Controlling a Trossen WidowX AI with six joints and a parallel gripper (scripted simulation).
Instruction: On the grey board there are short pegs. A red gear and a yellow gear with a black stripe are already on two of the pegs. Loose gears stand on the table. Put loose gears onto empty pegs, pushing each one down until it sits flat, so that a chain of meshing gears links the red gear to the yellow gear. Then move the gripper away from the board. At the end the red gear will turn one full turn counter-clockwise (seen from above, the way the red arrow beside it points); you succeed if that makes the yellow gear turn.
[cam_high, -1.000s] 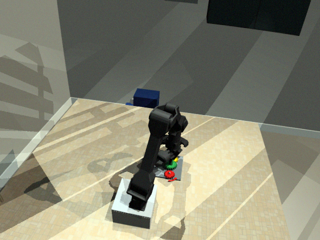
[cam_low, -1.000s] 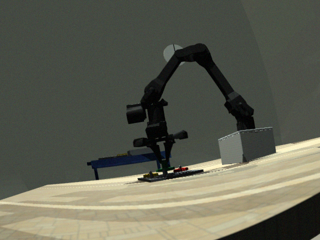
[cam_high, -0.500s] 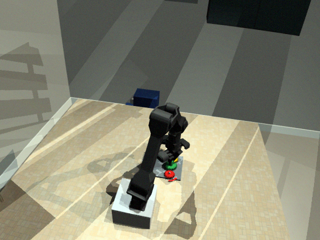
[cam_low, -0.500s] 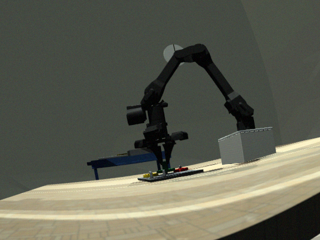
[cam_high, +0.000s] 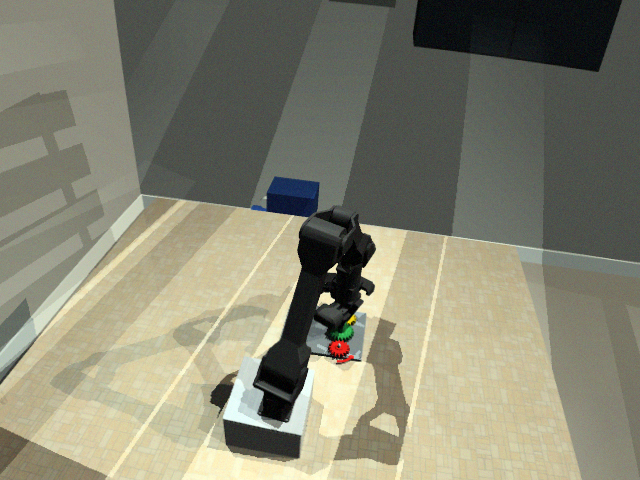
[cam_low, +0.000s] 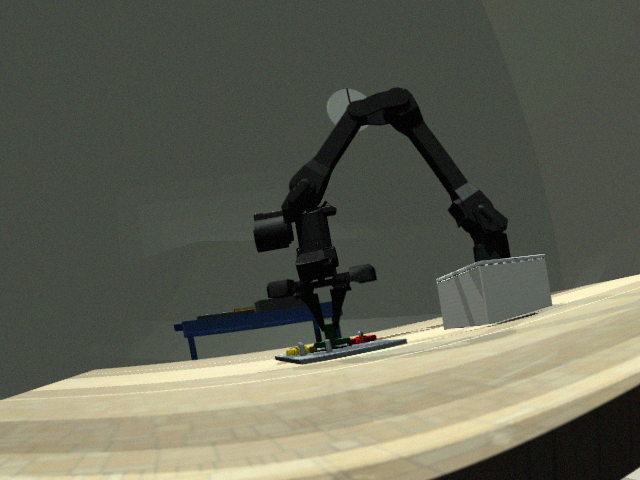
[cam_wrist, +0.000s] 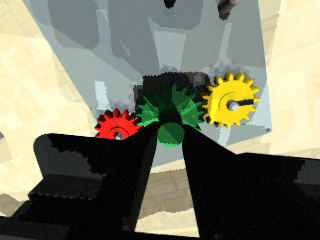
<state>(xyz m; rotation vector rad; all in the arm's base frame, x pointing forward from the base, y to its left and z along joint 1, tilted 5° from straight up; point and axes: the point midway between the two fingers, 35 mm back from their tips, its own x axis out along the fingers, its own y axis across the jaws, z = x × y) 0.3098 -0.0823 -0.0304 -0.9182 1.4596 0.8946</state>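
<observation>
The green gear lies 1 cm below my gripper tip. Round my gripper tip: yellow gear: 6 cm ahead, 2 cm below; then red gear: 5 cm behind, 2 cm below; then grey board: 1 cm ahead, 5 cm to the left, 3 cm below.
</observation>
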